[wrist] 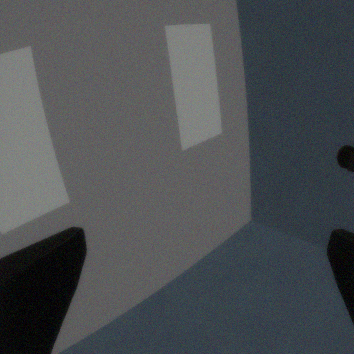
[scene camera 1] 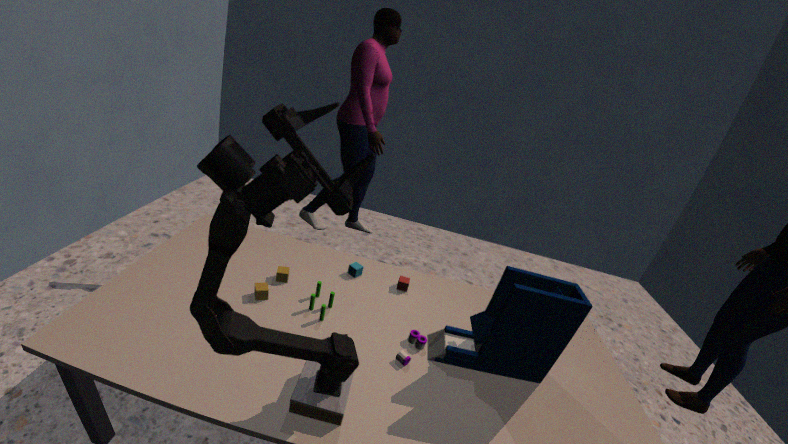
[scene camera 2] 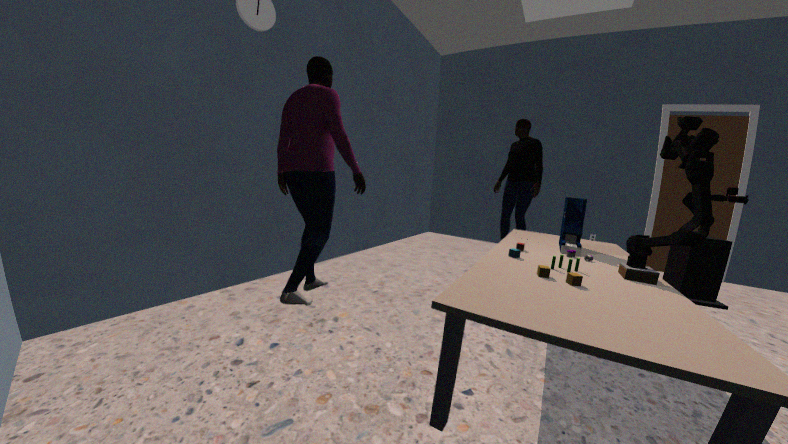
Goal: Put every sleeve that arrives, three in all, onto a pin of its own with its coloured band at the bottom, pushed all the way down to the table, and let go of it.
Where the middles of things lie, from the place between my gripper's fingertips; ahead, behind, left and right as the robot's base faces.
Now: hand 64 cm above the pale tray (scene camera 1: 451, 341), 41 cm to the left of it and 25 cm short of it.
